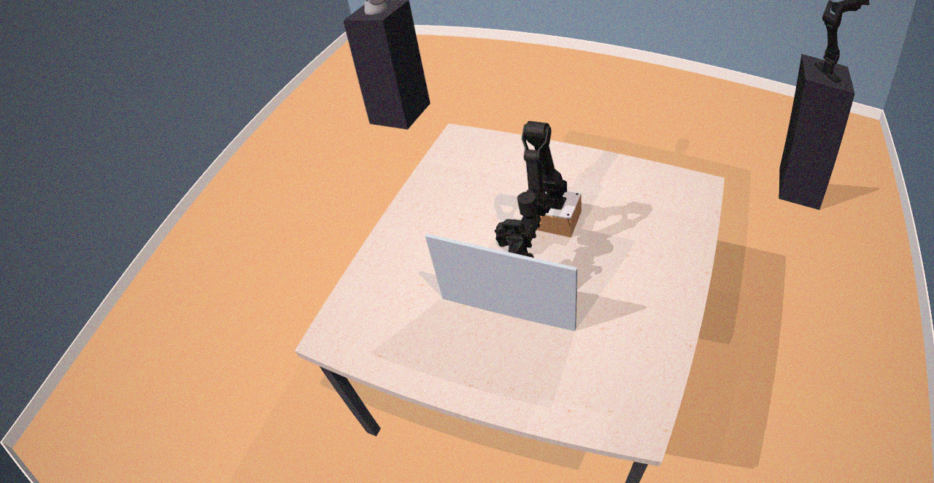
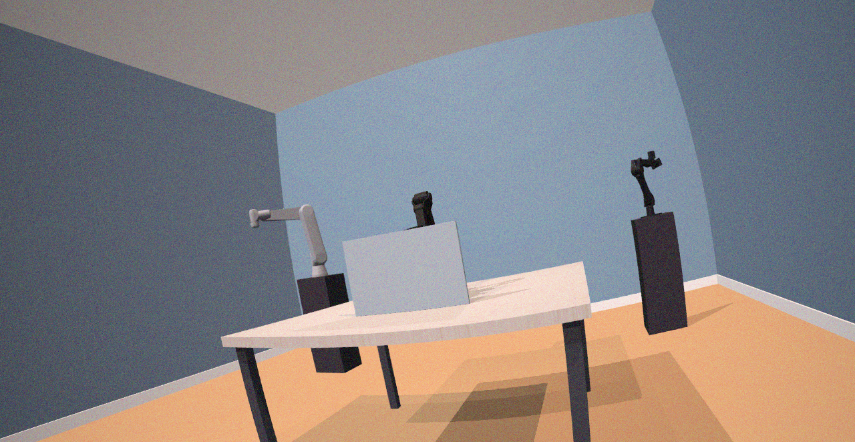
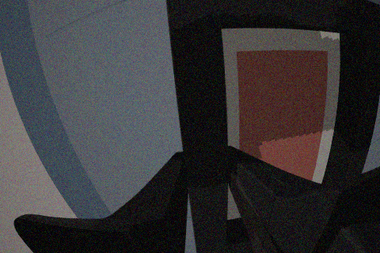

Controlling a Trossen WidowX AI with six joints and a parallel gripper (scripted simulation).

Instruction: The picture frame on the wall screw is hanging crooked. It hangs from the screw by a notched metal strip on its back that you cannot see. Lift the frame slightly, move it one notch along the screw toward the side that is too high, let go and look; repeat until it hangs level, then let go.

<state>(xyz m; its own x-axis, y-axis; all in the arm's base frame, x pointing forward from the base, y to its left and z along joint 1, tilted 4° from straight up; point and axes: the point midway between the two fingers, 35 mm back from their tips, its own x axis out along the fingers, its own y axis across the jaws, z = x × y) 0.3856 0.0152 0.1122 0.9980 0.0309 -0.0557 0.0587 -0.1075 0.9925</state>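
My gripper tip is now 50 mm above the picture frame, 10 mm to the right of it and 10 mm short of it. Round my gripper tip: grey wall panel 70 mm below, 20 mm ahead, 10 mm to the right.
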